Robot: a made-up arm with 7 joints.
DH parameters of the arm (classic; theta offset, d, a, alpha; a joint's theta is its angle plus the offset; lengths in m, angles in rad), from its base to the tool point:
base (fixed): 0.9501 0 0.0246 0
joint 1: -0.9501 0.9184 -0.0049 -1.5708
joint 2: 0 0.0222 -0.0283 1.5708
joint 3: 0 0.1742 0.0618 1.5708
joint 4: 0 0.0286 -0.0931 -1.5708
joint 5: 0 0.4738 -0.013 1.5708
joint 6: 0 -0.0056 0.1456 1.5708
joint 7: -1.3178 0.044 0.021 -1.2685
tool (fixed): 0.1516 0.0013 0 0
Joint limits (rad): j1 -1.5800..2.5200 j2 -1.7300..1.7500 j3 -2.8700..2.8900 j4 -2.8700..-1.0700 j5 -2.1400..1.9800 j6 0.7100..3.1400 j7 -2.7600..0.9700
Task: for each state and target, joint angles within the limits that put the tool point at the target. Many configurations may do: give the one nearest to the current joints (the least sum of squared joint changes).
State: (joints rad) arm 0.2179 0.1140 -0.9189 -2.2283 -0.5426 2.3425 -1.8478
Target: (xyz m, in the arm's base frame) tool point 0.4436 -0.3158 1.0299
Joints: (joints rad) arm 0.0542 -0.5175 -0.7798 -2.3619 -0.6627 2.6905 -1.8301
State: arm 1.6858 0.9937 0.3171 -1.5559 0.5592 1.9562 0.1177
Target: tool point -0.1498 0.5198 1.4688
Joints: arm 1.7049 -0.1770 0.1386 -1.3166 0.5519 1.8769 -0.0043
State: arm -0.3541 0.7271 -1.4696 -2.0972 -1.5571 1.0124 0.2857
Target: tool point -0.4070 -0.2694 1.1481
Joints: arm -0.3995 1.0425 -1.8671 -2.2433 -1.4862 0.7100 0.2510
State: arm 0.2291 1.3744 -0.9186 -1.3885 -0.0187 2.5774 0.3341
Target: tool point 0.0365 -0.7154 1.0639
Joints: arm -0.4799 1.1188 -1.4629 -1.5431 0.0815 2.4381 0.3777
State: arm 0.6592 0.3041 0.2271 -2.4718 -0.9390 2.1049 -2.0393
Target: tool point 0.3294 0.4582 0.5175
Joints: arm 0.6108 0.9203 0.2284 -1.7784 -0.8577 2.1233 -2.1143
